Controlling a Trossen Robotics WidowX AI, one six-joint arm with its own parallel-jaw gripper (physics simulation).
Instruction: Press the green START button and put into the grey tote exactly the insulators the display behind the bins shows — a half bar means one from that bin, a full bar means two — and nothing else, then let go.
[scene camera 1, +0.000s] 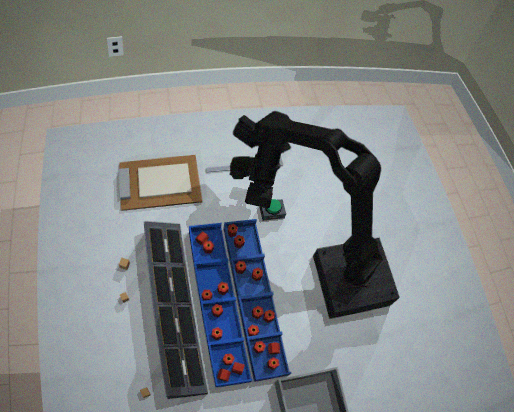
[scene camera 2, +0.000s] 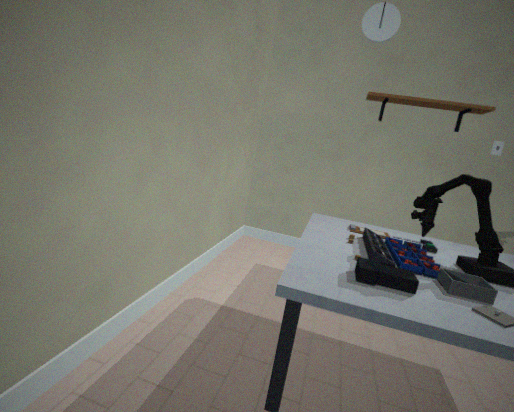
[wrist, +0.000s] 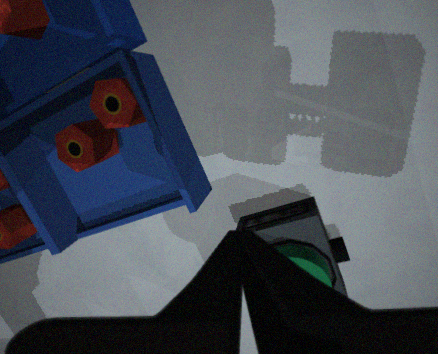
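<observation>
The green START button (scene camera 1: 273, 206) (wrist: 312, 272) sits on a dark box beside the far end of the blue bins (scene camera 1: 210, 275) (wrist: 115, 175). My gripper (scene camera 1: 257, 202) (scene camera 2: 424, 235) (wrist: 239, 241) is shut and empty, above the table beside the button; its finger covers part of the button in the wrist view. Red insulators (scene camera 1: 257, 273) (wrist: 75, 148) lie in the two rows of bins, some on their sides. The display (scene camera 1: 158, 245) behind the bins has dark panels with pale strips between them; no lit bars can be made out. The grey tote (scene camera 1: 310, 375) (scene camera 2: 465, 292) stands near the bins' near end, partly cut off in scene camera 1.
A clipboard (scene camera 1: 129, 202) with paper lies beyond the display. A grey ruler-like tool (scene camera 1: 217, 169) lies partly behind the arm. Small wooden cubes (scene camera 1: 124, 263) (scene camera 1: 144, 392) lie left of the display. A flat tan plate (scene camera 2: 491, 315) lies near the tote.
</observation>
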